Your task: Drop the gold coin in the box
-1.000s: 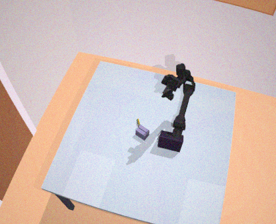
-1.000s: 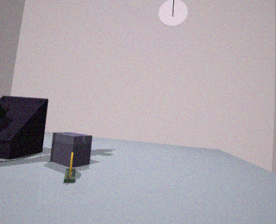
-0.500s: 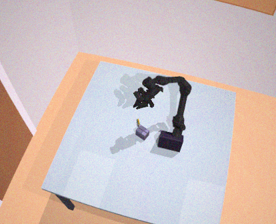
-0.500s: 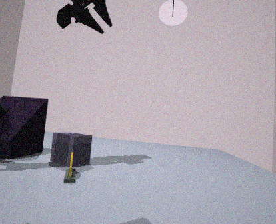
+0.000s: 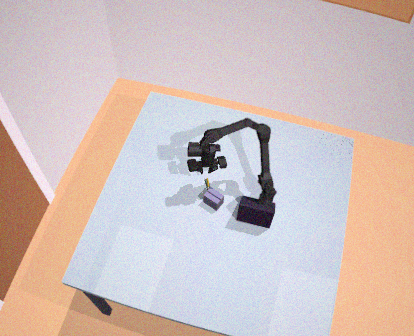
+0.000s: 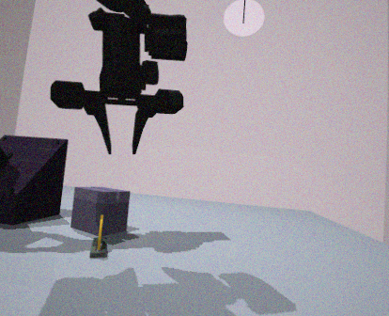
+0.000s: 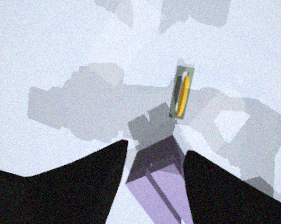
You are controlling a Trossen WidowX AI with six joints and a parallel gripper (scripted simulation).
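Right now my gripper tip is 120 mm above the gold coin, 20 mm to the left of it and 10 mm past it.
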